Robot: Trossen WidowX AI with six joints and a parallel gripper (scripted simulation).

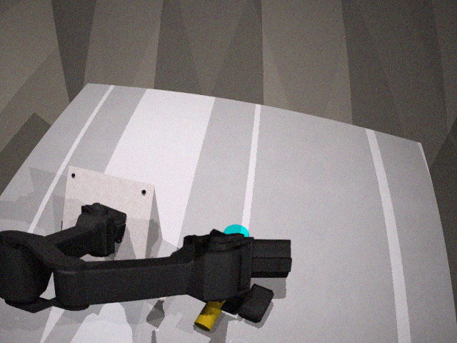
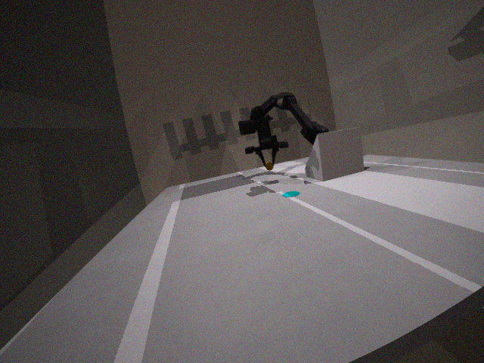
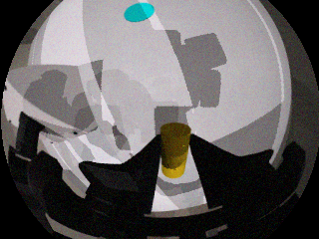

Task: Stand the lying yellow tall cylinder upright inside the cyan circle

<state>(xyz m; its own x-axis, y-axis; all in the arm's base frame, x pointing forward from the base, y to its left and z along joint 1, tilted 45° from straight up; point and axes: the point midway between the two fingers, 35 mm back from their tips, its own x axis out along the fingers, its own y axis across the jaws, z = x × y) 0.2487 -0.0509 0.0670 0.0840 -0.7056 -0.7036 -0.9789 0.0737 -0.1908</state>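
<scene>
Now: gripper tip 10 mm past the cyan circle, 220 mm to the right of it and 80 mm above it. Also, from my gripper tip: yellow tall cylinder 20 mm to the right.
</scene>
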